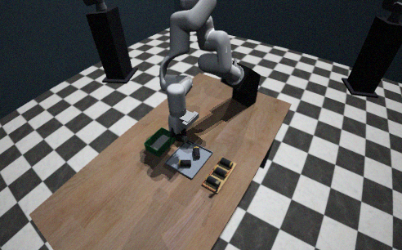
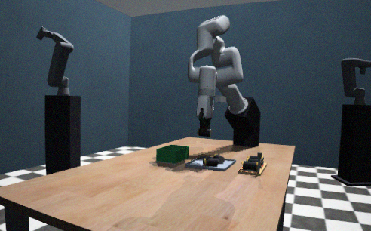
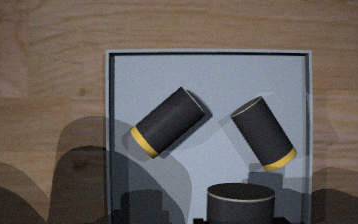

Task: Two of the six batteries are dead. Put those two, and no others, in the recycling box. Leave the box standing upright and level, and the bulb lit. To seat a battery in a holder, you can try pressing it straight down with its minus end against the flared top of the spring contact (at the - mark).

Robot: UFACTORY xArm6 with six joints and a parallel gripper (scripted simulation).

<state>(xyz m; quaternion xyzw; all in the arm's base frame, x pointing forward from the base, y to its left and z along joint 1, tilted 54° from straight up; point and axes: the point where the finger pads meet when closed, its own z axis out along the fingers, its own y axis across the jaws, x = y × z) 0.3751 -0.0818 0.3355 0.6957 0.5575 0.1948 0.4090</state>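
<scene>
The grey tray is 20 mm ahead of my hand, 40 mm to the left of it and 150 mm below it. Also, from my hand: green recycling box (50 mm behind, 150 mm to the right, 140 mm below).
</scene>
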